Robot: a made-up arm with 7 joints. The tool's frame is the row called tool. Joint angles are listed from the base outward. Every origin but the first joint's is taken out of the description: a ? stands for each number. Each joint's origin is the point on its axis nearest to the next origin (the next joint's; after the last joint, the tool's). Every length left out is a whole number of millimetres.
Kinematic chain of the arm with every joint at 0, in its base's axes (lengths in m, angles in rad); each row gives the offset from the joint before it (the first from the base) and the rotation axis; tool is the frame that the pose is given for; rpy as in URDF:
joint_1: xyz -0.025 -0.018 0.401 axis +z
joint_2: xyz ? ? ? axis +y
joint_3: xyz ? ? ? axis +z
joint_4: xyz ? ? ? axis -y
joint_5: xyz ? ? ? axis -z
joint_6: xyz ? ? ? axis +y
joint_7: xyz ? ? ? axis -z
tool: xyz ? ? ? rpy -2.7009 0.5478 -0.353
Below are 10 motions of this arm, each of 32 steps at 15 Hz.
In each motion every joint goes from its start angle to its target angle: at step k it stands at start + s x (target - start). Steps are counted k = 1, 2, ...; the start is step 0. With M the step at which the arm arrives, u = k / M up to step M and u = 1 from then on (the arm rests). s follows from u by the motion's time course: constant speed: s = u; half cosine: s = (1 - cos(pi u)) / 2; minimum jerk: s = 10 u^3 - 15 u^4 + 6 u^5.
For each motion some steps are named. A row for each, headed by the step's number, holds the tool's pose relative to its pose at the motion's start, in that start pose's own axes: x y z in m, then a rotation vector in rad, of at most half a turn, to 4 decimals.
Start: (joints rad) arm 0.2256 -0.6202 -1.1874 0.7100 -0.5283 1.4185 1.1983
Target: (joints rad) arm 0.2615 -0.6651 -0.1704 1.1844 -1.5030 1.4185 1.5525
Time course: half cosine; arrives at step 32
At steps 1, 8, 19, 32:
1: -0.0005 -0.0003 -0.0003 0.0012 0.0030 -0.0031
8: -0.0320 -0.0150 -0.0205 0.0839 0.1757 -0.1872
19: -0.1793 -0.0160 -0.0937 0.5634 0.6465 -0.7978
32: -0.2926 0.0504 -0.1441 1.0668 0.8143 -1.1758

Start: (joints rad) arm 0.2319 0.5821 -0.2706 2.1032 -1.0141 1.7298 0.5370
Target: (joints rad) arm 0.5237 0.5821 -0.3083 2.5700 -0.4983 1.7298 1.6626
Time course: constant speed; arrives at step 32
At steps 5, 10, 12, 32:
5: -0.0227 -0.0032 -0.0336 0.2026 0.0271 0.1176
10: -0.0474 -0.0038 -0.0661 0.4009 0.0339 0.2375
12: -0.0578 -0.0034 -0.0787 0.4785 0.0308 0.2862
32: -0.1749 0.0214 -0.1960 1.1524 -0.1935 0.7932

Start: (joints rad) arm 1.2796 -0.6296 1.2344 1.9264 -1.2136 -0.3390 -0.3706
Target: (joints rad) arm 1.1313 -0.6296 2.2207 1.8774 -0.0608 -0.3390 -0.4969
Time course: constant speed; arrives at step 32
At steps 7, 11, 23, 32:
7: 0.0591 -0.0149 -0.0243 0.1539 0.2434 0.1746
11: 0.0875 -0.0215 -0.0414 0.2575 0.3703 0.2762
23: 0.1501 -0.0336 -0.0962 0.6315 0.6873 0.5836
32: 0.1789 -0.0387 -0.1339 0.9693 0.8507 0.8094

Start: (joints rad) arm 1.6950 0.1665 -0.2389 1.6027 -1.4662 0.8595 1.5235
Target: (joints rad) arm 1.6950 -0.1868 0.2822 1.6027 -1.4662 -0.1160 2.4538
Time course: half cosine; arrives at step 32
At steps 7, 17, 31, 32:
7: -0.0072 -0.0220 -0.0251 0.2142 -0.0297 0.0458
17: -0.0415 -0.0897 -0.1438 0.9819 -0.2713 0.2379
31: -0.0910 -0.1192 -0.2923 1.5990 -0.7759 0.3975
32: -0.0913 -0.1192 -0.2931 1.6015 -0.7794 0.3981

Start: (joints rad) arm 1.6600 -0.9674 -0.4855 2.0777 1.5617 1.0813 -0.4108
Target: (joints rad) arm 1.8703 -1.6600 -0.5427 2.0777 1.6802 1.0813 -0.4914
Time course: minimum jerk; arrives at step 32
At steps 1, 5, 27, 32:
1: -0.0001 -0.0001 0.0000 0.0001 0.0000 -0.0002
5: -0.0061 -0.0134 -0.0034 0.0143 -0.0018 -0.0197
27: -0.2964 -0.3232 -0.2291 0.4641 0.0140 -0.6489
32: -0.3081 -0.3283 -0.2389 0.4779 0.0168 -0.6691

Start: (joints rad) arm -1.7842 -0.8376 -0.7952 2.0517 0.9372 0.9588 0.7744
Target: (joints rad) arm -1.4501 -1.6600 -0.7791 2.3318 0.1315 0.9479 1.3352
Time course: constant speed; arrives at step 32
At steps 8, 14, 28, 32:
8: -0.0533 -0.0796 -0.0959 0.1668 -0.0019 -0.0300
14: -0.0766 -0.1293 -0.1870 0.3174 0.0165 -0.0412
28: -0.0761 -0.1900 -0.4433 0.7382 0.1249 -0.0131
32: -0.0637 -0.1891 -0.5225 0.8720 0.1726 0.0109

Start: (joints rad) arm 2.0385 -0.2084 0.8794 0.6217 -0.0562 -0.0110 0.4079
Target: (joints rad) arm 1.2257 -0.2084 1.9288 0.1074 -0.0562 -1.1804 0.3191
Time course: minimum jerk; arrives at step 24
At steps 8, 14, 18, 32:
8: -0.0337 0.0118 0.0111 0.0436 0.0084 -0.1251
14: -0.1103 0.0391 0.0134 0.1678 0.0099 -0.3588
18: -0.1524 0.0527 0.0014 0.2569 0.0089 -0.4675
32: -0.1698 0.0579 -0.0066 0.2995 0.0096 -0.5094

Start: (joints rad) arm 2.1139 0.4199 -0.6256 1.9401 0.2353 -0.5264 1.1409
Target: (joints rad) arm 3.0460 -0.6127 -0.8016 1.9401 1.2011 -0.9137 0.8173
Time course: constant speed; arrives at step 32
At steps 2, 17, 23, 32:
2: -0.0077 -0.0457 0.0123 0.1110 0.0264 0.0242
17: 0.0338 -0.3267 -0.0328 0.8159 0.4108 0.3572
23: 0.0920 -0.3753 -0.0938 0.9969 0.6517 0.5606
32: 0.1903 -0.3578 -0.1930 1.1060 1.0825 0.9272

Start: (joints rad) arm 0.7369 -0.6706 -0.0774 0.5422 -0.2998 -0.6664 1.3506
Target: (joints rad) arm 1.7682 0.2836 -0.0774 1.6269 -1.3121 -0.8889 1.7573
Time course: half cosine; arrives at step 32
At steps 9, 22, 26, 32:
9: 0.0043 0.0207 0.0723 0.0441 -0.2923 0.0678
22: -0.1595 0.1232 0.2667 0.2404 -1.2615 0.2721
26: -0.2329 0.1425 0.2869 0.2928 -1.4878 0.3044
32: -0.2822 0.1519 0.2923 0.3257 -1.6257 0.3187

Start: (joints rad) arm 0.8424 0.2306 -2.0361 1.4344 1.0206 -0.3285 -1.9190
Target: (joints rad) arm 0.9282 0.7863 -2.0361 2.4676 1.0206 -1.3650 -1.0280
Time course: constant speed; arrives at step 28
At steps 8, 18, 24, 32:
8: 0.0293 -0.0534 -0.1666 -0.2118 0.5728 0.2296
18: -0.0280 -0.1711 -0.3482 -0.2193 1.4167 0.4351
24: -0.1010 -0.2515 -0.4213 -0.0775 1.9482 0.5090
32: -0.1587 -0.3036 -0.4523 0.0811 2.2977 0.5389

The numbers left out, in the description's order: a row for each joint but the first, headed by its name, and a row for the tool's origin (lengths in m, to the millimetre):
joint_2: 0.011 -0.018 0
joint_3: 0.027 0 0.396
joint_4: 0.049 0.007 0
joint_5: 0.046 0 -0.282
joint_6: -0.018 0.047 0
joint_7: 0.059 0 -0.057
tool: 0.021 -0.018 0

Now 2 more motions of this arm.
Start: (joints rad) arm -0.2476 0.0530 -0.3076 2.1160 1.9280 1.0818 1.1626
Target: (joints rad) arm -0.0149 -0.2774 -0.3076 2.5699 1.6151 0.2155 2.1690
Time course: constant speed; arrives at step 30
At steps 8, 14, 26, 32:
8: -0.0800 0.0642 0.0177 0.1599 -0.0749 0.0592
14: -0.1457 0.1105 0.0184 0.2771 -0.1763 0.1406
26: -0.2854 0.1917 -0.0167 0.4631 -0.4679 0.4215
32: -0.3322 0.2138 -0.0398 0.5004 -0.5833 0.5515

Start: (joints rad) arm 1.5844 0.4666 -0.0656 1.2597 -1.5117 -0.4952 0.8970
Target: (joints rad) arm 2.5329 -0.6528 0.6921 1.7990 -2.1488 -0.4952 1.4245
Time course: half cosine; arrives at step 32
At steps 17, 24, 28, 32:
17: -0.0581 -0.5022 -0.1228 0.1872 0.1927 -1.1938
24: -0.3009 -0.6357 -0.2561 0.3397 0.4188 -1.7921
28: -0.4020 -0.6343 -0.3081 0.4046 0.5294 -1.9850
32: -0.4375 -0.6273 -0.3261 0.4289 0.5724 -2.0495

